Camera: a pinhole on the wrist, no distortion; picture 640 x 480 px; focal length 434.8 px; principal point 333.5 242.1 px. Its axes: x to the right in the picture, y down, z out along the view. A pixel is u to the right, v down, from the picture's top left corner.
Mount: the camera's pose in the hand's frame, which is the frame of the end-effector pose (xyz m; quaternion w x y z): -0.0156 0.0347 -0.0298 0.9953 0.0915 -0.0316 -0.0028
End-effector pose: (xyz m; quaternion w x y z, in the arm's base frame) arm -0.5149 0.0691 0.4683 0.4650 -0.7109 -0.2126 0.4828
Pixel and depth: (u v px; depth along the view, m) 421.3 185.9 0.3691
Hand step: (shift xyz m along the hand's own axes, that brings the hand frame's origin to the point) 0.0354 -0.0802 0.3283
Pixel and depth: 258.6 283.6 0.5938
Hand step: -0.1554 -0.0165 0.5568
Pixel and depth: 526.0 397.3 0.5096
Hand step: 0.1772 0.1183 0.5175
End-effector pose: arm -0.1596 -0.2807 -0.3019 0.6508 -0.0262 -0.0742 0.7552
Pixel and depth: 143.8 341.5 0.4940
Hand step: -0.2620 0.0583 0.4621
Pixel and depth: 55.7 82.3 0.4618
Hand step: -0.3393 -0.2129 0.3740
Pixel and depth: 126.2 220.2 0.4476
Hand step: -0.2570 -0.0665 0.3920
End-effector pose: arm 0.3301 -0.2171 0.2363 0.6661 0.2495 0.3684 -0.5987
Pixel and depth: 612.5 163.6 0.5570
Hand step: 0.3058 -0.1696 0.5207
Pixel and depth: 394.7 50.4 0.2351
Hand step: 0.0025 -0.1104 0.1841
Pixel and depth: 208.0 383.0 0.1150
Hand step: -0.0560 0.0508 0.0878
